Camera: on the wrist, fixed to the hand. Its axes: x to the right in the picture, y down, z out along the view.
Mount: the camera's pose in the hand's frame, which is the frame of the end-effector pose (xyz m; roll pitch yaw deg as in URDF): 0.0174 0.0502 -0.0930 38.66 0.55 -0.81
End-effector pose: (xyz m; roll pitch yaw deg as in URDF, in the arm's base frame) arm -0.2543 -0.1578 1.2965 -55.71 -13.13 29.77
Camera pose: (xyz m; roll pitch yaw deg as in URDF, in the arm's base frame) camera -0.1970 -0.1809 1.2090 -16.83 -13.49 28.83
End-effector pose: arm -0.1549 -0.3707 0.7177 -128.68 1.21 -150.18
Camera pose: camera -0.2220 -0.2893 0.7363 -90.02 0.23 -150.10
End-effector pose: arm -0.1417 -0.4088 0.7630 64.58 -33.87 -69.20
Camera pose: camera -0.0390 -0.3820 0.7772 103.15 -32.90 -69.02
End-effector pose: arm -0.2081 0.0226 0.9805 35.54 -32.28 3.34
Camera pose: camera -0.1742 0.1196 0.9505 74.41 -31.36 2.94
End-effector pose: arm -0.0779 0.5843 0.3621 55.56 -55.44 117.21
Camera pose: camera -0.1801 0.5532 0.3701 94.23 -54.46 117.20
